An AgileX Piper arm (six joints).
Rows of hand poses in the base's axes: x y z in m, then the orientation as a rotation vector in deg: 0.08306 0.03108 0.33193 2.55 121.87 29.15; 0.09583 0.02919 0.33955 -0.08 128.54 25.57; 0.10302 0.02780 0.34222 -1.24 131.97 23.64; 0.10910 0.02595 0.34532 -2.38 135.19 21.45; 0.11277 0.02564 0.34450 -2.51 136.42 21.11; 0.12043 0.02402 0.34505 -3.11 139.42 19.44; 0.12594 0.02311 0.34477 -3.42 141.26 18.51; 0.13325 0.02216 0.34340 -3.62 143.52 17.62; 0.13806 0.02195 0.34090 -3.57 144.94 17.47; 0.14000 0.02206 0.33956 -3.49 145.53 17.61; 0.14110 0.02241 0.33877 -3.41 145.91 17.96; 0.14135 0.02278 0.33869 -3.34 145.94 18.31; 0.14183 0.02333 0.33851 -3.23 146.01 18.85; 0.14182 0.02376 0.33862 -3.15 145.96 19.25; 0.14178 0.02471 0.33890 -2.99 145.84 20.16; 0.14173 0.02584 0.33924 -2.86 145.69 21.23; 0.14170 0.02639 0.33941 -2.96 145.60 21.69; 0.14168 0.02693 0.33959 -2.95 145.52 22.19; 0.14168 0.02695 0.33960 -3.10 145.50 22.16; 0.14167 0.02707 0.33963 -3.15 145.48 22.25; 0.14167 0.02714 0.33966 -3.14 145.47 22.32; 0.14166 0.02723 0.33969 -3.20 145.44 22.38; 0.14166 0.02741 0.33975 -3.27 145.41 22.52
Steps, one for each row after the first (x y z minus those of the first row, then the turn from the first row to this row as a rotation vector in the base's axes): 0.01277 -0.00189 0.00762 -4.45 5.59 1.44; 0.01996 -0.00328 0.01029 -6.65 8.55 2.03; 0.02604 -0.00513 0.01339 -8.96 11.32 2.48; 0.02971 -0.00544 0.01257 -9.38 12.47 2.64; 0.03737 -0.00706 0.01312 -11.05 15.19 2.91; 0.04288 -0.00797 0.01284 -11.98 16.88 3.07; 0.05019 -0.00892 0.01147 -12.87 19.01 3.26; 0.05500 -0.00913 0.00897 -13.08 20.40 3.41; 0.05694 -0.00902 0.00763 -13.02 20.99 3.51; 0.05804 -0.00867 0.00684 -12.80 21.40 3.65; 0.05829 -0.00830 0.00676 -12.54 21.46 3.74; 0.05877 -0.00775 0.00658 -12.15 21.57 3.87; 0.05876 -0.00732 0.00669 -11.86 21.56 3.96; 0.05872 -0.00637 0.00697 -11.19 21.53 4.17; 0.05867 -0.00524 0.00731 -10.42 21.48 4.45; 0.05864 -0.00469 0.00748 -10.15 21.41 4.67; 0.05862 -0.00415 0.00766 -9.81 21.37 4.83; 0.05862 -0.00413 0.00767 -9.87 21.33 4.92; 0.05861 -0.00401 0.00770 -9.83 21.31 4.98; 0.05861 -0.00394 0.00773 -9.78 21.31 5.00; 0.05860 -0.00385 0.00776 -9.76 21.28 5.05; 0.05860 -0.00367 0.00782 -9.69 21.25 5.14
